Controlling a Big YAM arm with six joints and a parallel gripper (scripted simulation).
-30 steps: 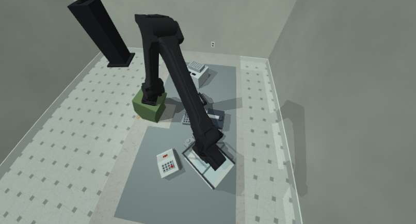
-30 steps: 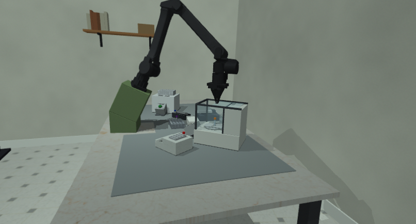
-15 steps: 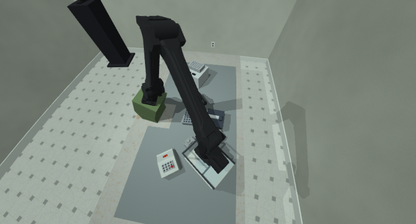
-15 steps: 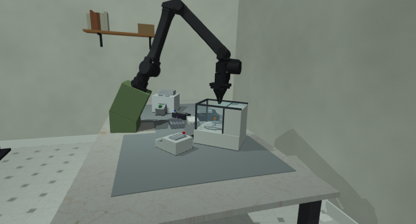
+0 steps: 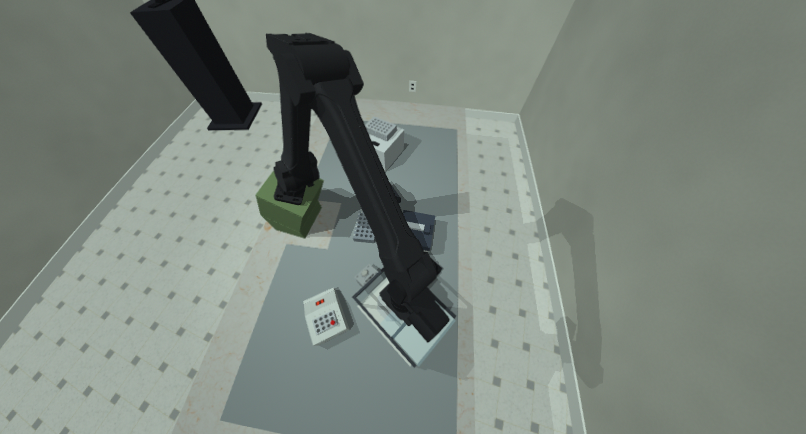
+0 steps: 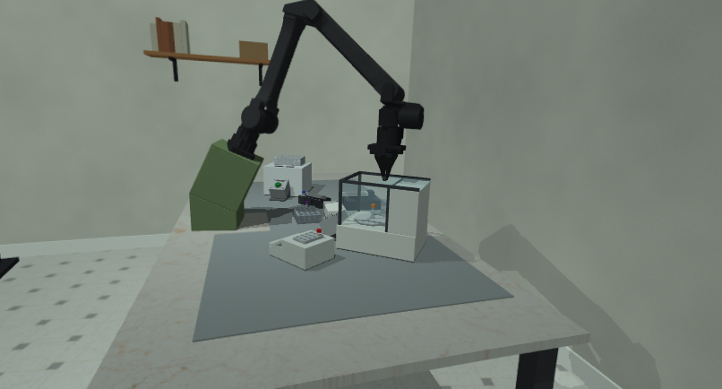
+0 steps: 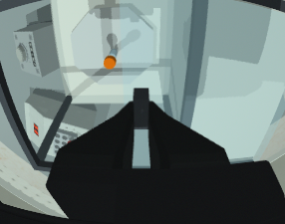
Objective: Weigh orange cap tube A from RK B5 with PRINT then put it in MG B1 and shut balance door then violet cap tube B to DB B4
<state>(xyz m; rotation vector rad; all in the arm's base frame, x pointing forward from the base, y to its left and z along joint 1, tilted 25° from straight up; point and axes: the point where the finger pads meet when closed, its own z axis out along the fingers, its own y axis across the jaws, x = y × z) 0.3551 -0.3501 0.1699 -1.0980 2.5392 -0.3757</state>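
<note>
Now: the balance pan 14 cm below my hand, 3 cm to the left of it and 3 cm behind it. From my hand the other things lie so: balance door 2 cm to the right, 2 cm ahead, 1 cm below; then red-capped tube 22 cm behind, 16 cm below, 3 cm to the right; then dry block DB 26 cm behind, 19 cm below, 1 cm to the right.
</note>
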